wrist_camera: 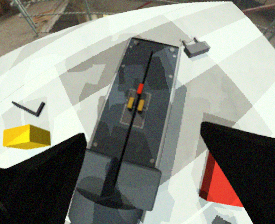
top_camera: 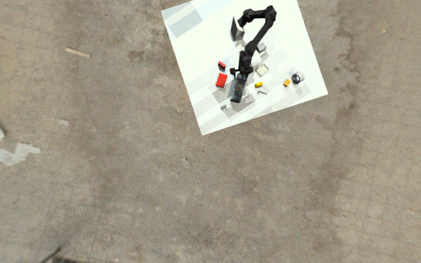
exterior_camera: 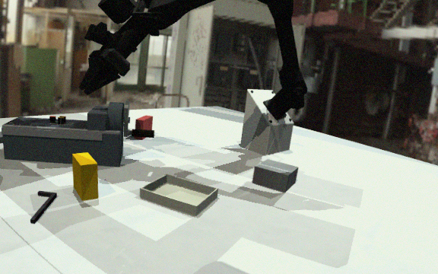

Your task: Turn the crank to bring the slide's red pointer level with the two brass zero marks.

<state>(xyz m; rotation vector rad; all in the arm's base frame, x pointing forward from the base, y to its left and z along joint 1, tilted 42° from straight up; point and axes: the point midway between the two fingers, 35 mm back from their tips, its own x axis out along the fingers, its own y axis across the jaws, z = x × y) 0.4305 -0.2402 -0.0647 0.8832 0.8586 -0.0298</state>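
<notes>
Right now my gripper tip is 10 cm past the dark crank handle, 10 cm to the right of it and 8 cm above it. The rest, counted from my gripper tip: flat red block 11 cm behind, 12 cm to the right, 13 cm below; red pointer 6 cm ahead, 3 cm to the right, 6 cm below; yellow block 9 cm ahead, 18 cm to the left, 11 cm below.
</notes>
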